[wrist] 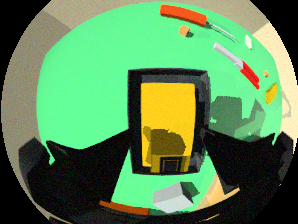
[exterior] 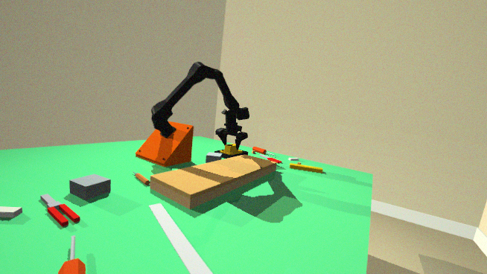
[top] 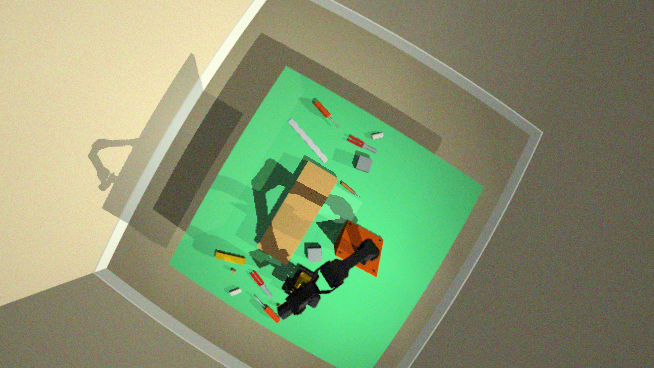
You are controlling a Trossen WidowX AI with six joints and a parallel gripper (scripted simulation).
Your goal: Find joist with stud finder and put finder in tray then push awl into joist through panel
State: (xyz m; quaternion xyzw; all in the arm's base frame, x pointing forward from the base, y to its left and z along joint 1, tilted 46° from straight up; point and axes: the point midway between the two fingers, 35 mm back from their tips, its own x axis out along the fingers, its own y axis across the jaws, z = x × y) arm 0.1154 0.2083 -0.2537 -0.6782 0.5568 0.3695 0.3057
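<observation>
My gripper tip is now 20 mm to the left of the yellow stud finder and 10 mm below it. Also, from my gripper tip: yellow level (390 mm ahead, 140 mm to the left, 30 mm below); awl (550 mm to the right, 100 mm ahead, 40 mm below); dark tray (30 mm below, 10 mm ahead).
</observation>
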